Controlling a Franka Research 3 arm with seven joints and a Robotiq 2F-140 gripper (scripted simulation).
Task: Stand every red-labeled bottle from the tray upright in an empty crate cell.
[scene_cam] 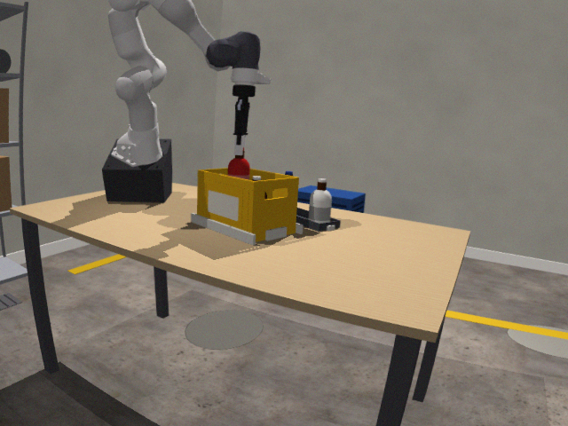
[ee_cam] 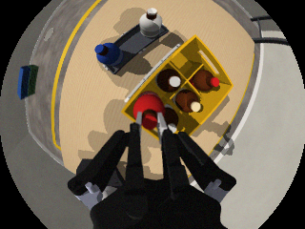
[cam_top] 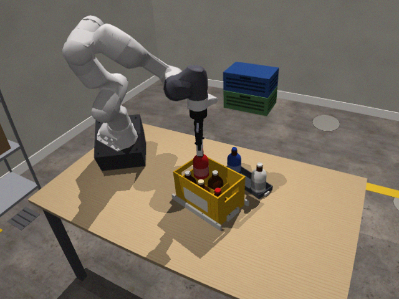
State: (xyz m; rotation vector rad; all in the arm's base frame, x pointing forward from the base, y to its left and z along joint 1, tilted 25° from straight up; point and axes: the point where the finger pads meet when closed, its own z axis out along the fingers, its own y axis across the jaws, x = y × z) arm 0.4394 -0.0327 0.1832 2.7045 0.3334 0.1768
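My gripper is now 80 mm above the red-labeled bottle. Round my hand: blue-labeled bottle: 130 mm ahead, 170 mm to the left, 170 mm below; white-labeled bottle: 270 mm ahead, 70 mm to the left, 170 mm below; yellow crate: 60 mm ahead, 80 mm to the right, 170 mm below.
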